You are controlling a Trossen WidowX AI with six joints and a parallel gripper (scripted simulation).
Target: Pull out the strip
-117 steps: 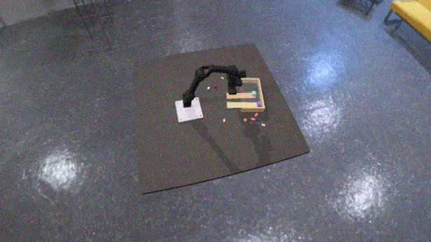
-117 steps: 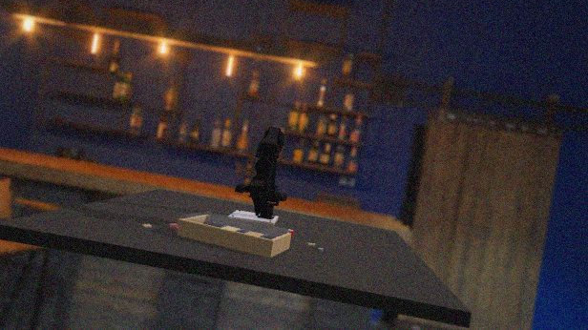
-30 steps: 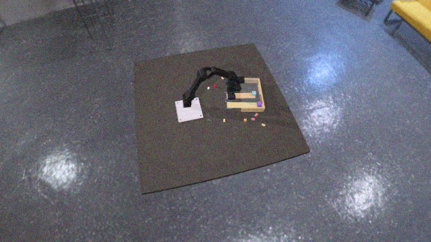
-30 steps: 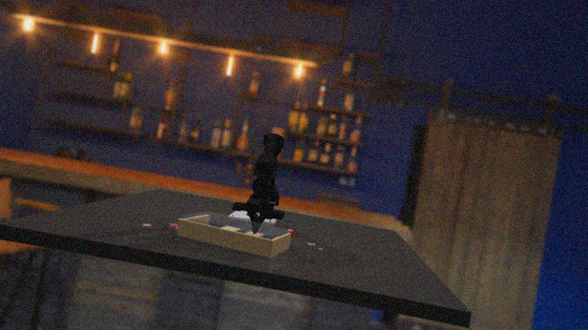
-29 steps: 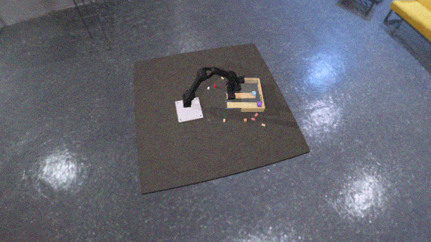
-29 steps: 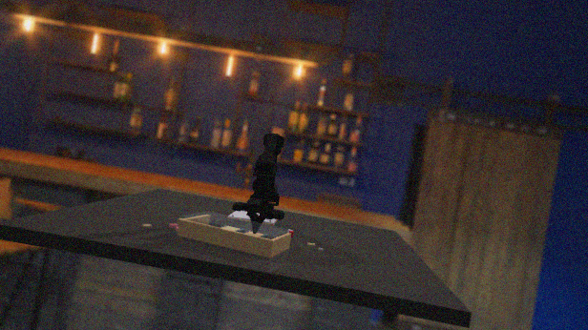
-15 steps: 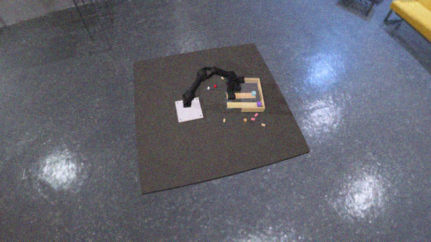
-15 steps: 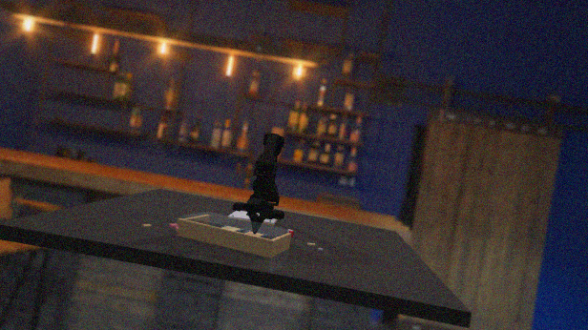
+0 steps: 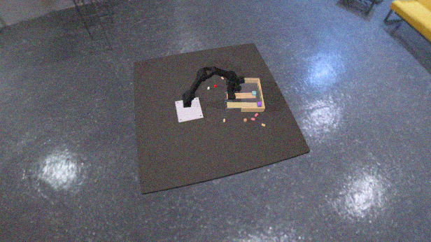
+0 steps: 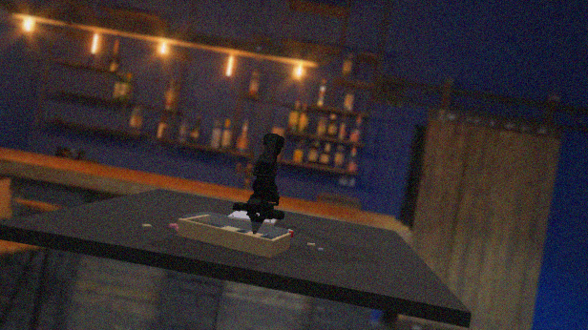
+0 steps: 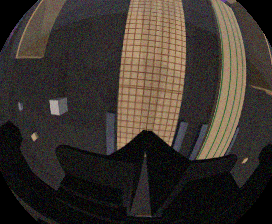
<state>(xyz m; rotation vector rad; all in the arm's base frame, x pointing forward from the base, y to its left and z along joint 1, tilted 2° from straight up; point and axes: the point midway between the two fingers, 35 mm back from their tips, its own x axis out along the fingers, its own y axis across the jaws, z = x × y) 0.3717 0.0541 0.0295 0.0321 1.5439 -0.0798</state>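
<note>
Right now the red piece is 120 mm to the left of my gripper tip, 120 mm behind it and 10 mm above it.
</note>
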